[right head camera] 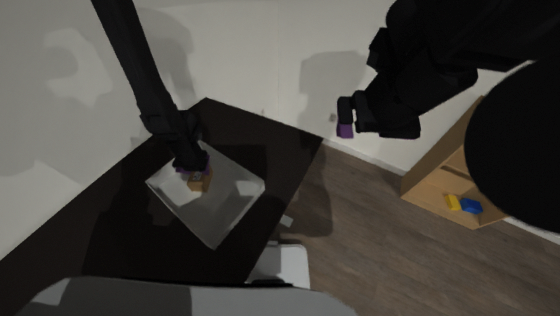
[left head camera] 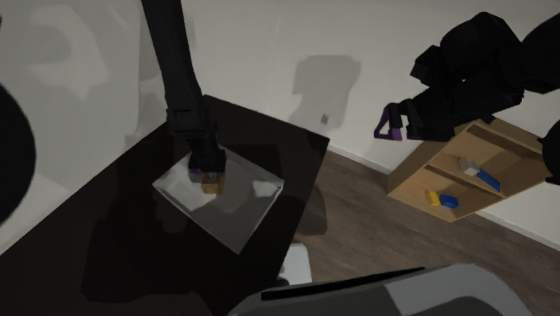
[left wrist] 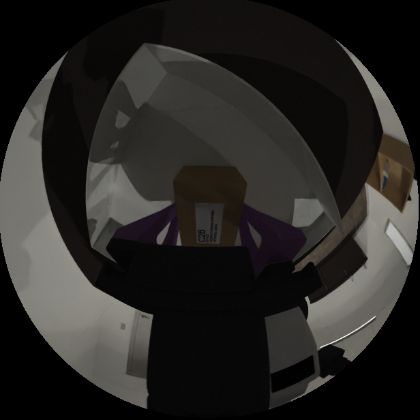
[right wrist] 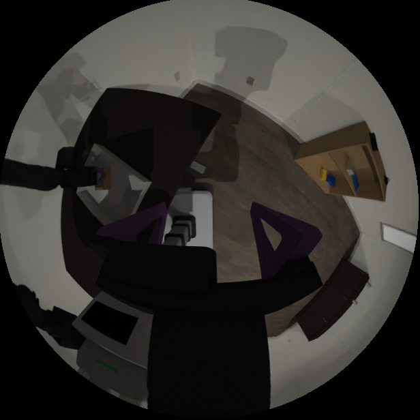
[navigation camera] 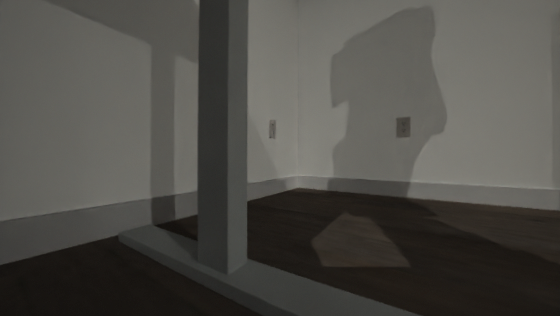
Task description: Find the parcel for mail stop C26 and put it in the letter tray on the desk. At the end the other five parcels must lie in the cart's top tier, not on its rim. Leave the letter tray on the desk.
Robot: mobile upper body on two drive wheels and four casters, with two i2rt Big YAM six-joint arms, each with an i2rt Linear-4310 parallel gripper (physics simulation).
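Frame: origin at the left arm's base, x back, y right, z up, level; centimetres.
Seen in the pictures: left gripper, fingertip midpoint: (right head camera: 200, 173) (left head camera: 214, 174); right gripper, fingertip midpoint: (right head camera: 358, 133) (left head camera: 391, 135).
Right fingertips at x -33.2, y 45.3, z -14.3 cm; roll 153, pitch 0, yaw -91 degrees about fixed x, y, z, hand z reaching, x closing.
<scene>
Offsets run from my right fingertips to a thing's middle. "pt": to the spot under its first point. Level surfaces: height alone.
My left gripper (left head camera: 209, 172) (right head camera: 194, 170) (left wrist: 208, 206) is shut on a brown box parcel {dx -8.3, dy -44.8, dz -29.0 cm} (left head camera: 213, 185) (right head camera: 200, 182) (left wrist: 210, 192) (right wrist: 104, 179). Its white label reads C26 in the left wrist view. The parcel is over or inside the grey letter tray {dx -4.5, dy -42.4, dz -28.5 cm} (left head camera: 250, 215) (right head camera: 225, 210) (left wrist: 220, 130) on the black desk {dz -31.7 cm} (left head camera: 265, 125) (right head camera: 265, 131) (right wrist: 165, 107); whether it touches the tray floor I cannot tell. My right gripper (right wrist: 208, 206) is open and empty, held away to the right of the desk. The cart and the other five parcels do not show.
A wooden shelf unit (left head camera: 409, 167) (right head camera: 440, 145) (right wrist: 325, 143) with yellow, blue and white items stands by the wall at the right. A white chair seat (right head camera: 285, 262) (right wrist: 202, 205) is beside the desk. A grey desk leg {pt dx -34.6, dy -33.3, dz -103.1 cm} (navigation camera: 222, 150) shows in the navigation view.
</scene>
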